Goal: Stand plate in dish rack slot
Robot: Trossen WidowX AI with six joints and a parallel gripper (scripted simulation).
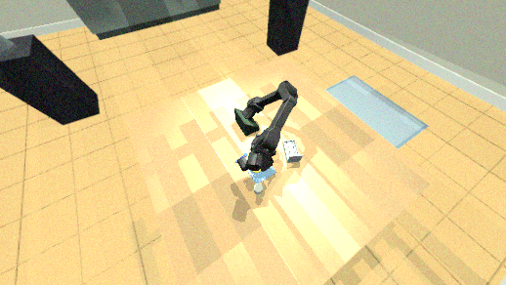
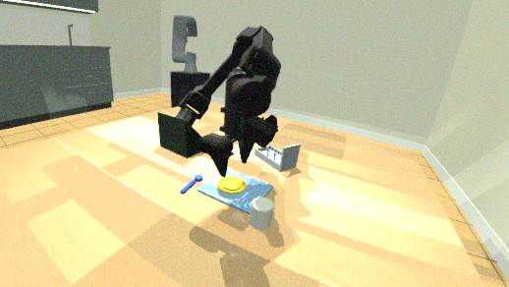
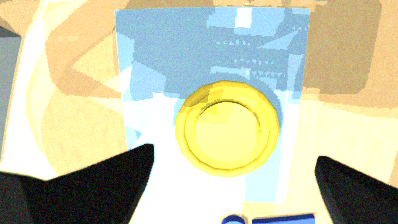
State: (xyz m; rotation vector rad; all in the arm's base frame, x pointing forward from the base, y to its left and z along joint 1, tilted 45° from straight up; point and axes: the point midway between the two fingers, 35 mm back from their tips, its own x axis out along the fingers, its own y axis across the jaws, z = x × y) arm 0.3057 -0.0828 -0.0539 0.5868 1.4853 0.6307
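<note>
My gripper tip is 1 cm past the yellow plate and 5 cm above it. Round my gripper tip: blue spoon: 10 cm behind, 4 cm to the right, 6 cm below; white cup: 11 cm ahead, 5 cm to the right, 4 cm below; light blue mat: 2 cm to the left, 6 cm below.
</note>
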